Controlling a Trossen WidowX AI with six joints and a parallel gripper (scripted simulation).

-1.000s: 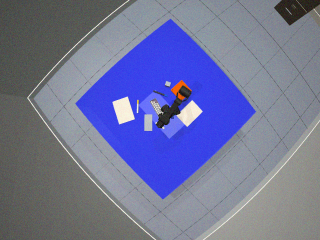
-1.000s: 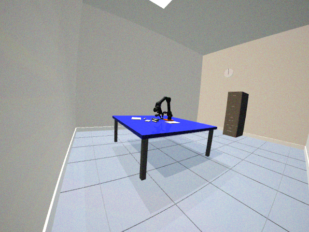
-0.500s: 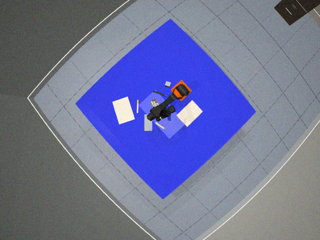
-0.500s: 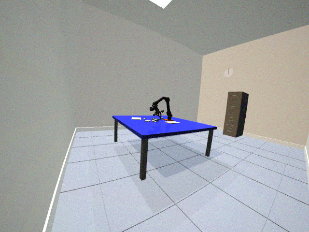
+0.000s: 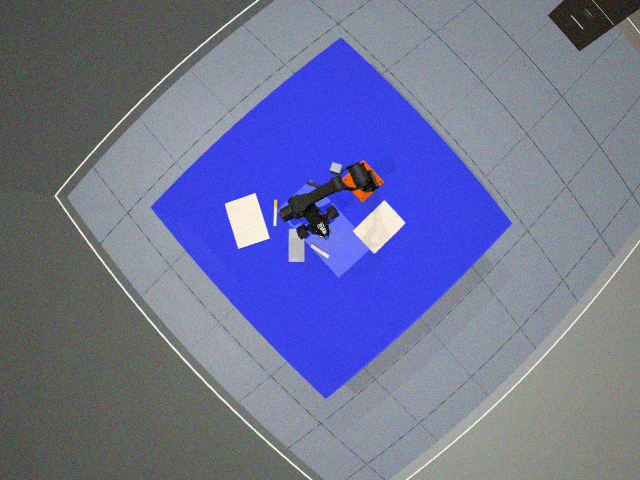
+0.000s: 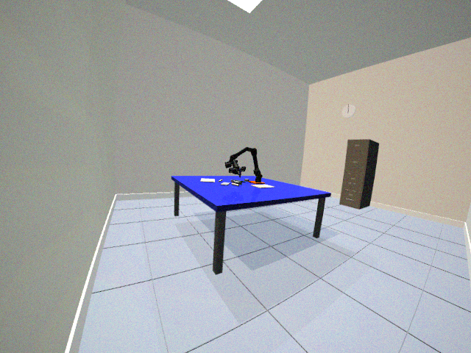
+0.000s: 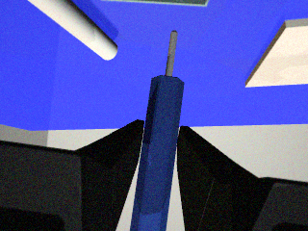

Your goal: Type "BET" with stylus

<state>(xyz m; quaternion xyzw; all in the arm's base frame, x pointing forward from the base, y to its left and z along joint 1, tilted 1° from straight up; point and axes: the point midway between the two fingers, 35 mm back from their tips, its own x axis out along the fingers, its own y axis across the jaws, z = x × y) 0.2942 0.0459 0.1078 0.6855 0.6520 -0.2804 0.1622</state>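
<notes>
Right now the T key is 2 cm ahead of my gripper tip, 3 cm to the right of it and 9 cm below it. The rest, counted from my gripper tip: white stick: 7 cm ahead, 4 cm to the left, 10 cm below; then blue stylus: 1 cm below; then thin grey tip: 1 cm behind, 1 cm to the right, 5 cm below.
</notes>
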